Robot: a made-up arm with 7 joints.
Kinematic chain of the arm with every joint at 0, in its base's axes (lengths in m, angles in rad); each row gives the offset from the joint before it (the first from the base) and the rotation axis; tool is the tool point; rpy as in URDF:
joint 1: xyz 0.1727 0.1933 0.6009 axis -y
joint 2: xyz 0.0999 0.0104 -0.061 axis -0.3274 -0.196 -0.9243
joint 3: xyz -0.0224 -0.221 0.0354 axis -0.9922 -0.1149 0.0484
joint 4: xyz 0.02 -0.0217 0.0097 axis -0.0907 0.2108 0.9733
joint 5: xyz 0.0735 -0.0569 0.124 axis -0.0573 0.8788 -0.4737
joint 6: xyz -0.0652 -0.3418 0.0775 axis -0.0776 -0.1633 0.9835
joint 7: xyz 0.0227 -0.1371 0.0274 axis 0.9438 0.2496 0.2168
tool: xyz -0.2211 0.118 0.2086 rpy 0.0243 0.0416 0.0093
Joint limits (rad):
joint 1: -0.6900..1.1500
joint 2: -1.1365..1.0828
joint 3: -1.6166..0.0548
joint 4: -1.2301..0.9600
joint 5: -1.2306..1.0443
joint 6: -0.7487..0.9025
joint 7: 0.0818..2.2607
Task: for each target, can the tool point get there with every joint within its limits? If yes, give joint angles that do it. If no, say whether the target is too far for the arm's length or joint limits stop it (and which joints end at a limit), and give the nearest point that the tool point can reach.
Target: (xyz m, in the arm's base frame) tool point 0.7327 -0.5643 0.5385
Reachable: yes | joints 0.9545 0.0914 -1.2754 0.7476 -0.6017 -0.5809 0.7174
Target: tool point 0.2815 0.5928 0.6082
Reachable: no: joint limits stop it (at a limit: joint 1, joint 2, joint 3, joint 4, joint 6, joint 7) | nearest point 0.0045 0.6362 0.8815 | short by 0.392 m
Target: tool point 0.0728 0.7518 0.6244
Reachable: no: joint limits stop it (at a limit: joint 2, joint 3, joint 4, joint 6) | nearest point -0.1484 0.6508 0.6764 | short by 0.249 m
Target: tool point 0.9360 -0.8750 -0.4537
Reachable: no: too far | nearest point 0.7491 -0.5842 -0.1954 | short by 0.432 m
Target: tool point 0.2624 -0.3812 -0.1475
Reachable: yes | joints -0.2961 -0.3321 -1.3917 0.3665 -0.6382 0.3481 0.3257
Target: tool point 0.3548 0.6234 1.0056
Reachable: no: joint limits stop it (at a limit: joint 1, joint 2, joint 3, joint 4, joint 6, joint 7) | nearest point 0.1130 0.5932 1.0593 | short by 0.250 m
